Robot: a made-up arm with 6 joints.
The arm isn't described. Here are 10 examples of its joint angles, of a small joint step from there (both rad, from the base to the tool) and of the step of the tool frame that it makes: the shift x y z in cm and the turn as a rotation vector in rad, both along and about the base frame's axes.
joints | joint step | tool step
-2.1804 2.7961 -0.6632 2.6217 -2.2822 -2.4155 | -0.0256 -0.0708 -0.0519 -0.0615 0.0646 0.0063 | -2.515 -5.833 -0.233 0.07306 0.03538 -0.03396
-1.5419 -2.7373 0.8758 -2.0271 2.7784 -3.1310 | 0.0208 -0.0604 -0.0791 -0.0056 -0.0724 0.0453 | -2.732 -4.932 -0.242 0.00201 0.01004 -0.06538
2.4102 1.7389 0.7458 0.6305 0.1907 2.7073 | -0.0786 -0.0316 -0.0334 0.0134 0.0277 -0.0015 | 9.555 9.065 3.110 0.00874 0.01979 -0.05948
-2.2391 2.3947 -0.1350 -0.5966 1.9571 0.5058 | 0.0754 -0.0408 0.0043 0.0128 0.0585 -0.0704 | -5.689 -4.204 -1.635 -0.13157 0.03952 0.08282
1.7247 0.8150 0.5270 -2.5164 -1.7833 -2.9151 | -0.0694 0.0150 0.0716 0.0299 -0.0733 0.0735 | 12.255 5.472 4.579 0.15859 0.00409 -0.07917
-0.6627 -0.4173 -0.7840 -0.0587 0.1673 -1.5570 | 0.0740 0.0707 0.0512 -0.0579 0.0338 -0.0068 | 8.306 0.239 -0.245 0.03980 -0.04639 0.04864
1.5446 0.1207 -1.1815 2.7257 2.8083 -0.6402 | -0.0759 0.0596 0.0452 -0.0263 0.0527 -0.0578 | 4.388 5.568 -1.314 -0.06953 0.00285 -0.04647
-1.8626 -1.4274 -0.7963 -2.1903 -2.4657 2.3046 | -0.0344 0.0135 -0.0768 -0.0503 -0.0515 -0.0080 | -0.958 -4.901 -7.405 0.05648 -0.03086 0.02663
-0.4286 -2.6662 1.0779 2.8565 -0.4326 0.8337 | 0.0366 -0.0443 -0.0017 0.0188 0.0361 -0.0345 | 3.811 -6.892 -5.524 -0.00173 -0.01195 0.01031
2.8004 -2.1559 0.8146 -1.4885 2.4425 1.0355 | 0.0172 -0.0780 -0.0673 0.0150 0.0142 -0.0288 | -2.858 4.707 -7.554 -0.02672 0.04126 0.02339
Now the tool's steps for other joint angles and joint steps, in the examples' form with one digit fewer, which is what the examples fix.
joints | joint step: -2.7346 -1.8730 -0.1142 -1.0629 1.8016 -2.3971 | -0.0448 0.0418 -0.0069 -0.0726 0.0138 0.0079
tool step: -2.16 -6.87 4.34 0.0153 -0.0469 0.0313
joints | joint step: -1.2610 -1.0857 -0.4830 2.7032 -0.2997 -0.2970 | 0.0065 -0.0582 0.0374 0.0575 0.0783 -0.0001
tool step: -2.51 8.85 2.32 -0.0425 0.0541 -0.0034
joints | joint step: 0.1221 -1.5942 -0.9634 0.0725 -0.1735 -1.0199 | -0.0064 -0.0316 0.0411 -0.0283 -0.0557 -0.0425
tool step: -4.82 -0.52 2.89 0.0638 -0.0101 0.0277
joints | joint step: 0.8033 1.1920 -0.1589 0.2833 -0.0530 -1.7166 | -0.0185 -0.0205 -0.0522 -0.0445 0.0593 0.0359
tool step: -1.95 -5.41 0.92 0.0304 -0.0053 -0.0236
